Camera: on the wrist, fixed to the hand. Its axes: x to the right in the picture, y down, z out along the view.
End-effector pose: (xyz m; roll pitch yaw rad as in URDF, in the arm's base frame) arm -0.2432 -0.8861 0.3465 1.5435 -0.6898 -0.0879
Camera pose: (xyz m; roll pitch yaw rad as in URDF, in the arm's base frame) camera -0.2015 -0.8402 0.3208 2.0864 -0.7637 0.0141
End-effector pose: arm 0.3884 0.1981 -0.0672 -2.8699 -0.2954 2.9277
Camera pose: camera 0.3879 0.1704 -0.0060 -2.2276 -0.3419 2.8272
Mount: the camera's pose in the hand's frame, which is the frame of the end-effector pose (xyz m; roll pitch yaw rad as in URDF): 0.0126 -0.0423 -0.0506 0.6136 0.0715 0.0785
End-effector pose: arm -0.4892 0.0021 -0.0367 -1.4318 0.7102 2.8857
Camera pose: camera -0.5063 0.0644 -0.0185 -0.8797 0.7960 2.8000
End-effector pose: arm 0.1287 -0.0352 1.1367 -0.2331 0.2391 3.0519
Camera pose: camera 0.1305 0.0177 1.0954 0.3953 0.3263 3.1149
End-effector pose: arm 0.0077 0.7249 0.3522 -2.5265 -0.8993 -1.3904
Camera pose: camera 0.0051 0.7688 0.4030 -1.7813 -0.9055 -1.5615
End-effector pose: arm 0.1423 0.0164 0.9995 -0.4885 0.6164 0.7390
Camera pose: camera 0.1804 -0.0315 0.9720 0.1515 0.7159 0.7861
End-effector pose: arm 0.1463 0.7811 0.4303 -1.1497 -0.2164 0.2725
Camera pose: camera 0.1715 0.7222 0.4505 -0.5334 -0.1155 0.2390
